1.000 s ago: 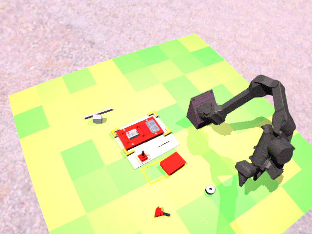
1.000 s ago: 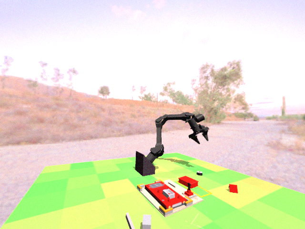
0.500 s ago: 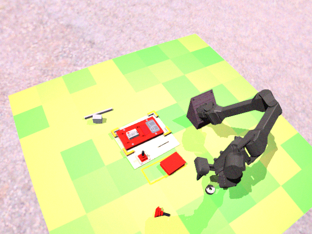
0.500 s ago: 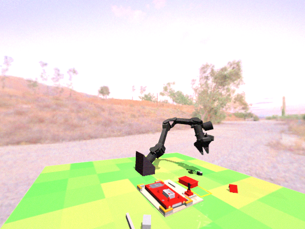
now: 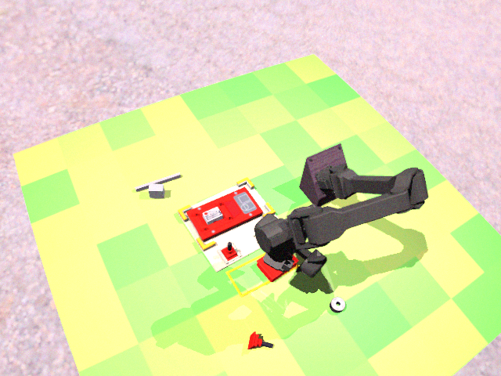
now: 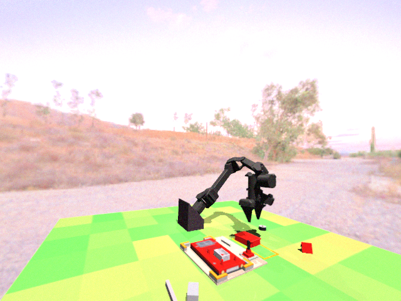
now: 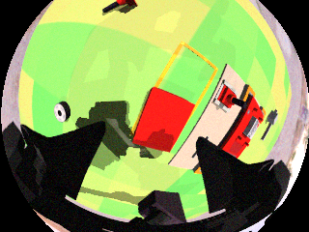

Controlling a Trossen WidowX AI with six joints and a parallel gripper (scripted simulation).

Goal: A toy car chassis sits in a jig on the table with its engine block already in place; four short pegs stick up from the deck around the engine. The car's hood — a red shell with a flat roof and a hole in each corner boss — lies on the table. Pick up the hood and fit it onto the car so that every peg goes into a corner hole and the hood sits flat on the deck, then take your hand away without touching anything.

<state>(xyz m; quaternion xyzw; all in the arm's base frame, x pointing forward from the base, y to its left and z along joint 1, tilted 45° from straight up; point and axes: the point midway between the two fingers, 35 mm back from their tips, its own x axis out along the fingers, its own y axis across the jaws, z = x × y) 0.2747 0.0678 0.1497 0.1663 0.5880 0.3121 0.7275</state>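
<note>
Right now the hood is 10 mm behind my gripper tip, 30 mm to the right of it and 80 mm below it. Also, from my gripper tip: grey engine block (70 mm ahead, 240 mm to the right, 70 mm below); white jig (20 mm ahead, 220 mm to the right, 80 mm below).
</note>
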